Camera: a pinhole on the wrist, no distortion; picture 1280 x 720 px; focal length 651.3 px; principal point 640.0 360.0 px. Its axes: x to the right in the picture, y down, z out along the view. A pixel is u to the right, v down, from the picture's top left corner.
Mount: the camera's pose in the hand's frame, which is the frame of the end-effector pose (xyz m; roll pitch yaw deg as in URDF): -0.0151 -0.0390 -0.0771 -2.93 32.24 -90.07
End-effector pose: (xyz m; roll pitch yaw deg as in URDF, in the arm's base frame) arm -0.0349 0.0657 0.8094 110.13 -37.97 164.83
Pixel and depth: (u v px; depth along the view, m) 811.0 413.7 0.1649
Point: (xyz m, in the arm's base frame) -0.1441 0.0746 0.6824
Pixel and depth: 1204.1 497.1 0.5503
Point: -0.6011 0.0831 0.3112
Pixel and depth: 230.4 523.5 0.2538
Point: -0.0969 0.2828 0.7598
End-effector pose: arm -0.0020 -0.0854 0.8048 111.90 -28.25 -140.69
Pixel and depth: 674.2 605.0 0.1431
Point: -0.0728 -0.1564 0.7160
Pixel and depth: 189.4 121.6 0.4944
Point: -0.2721 0.3214 0.5351
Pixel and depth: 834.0 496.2 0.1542
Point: -0.0551 -0.1730 0.6775
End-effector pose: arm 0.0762 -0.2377 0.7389 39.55 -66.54 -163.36
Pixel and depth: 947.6 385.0 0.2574
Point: -0.1071 -0.0183 0.6983
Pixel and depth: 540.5 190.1 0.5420
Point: 0.1348 0.2767 0.6867
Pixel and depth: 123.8 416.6 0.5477
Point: 0.3871 0.2338 0.9928
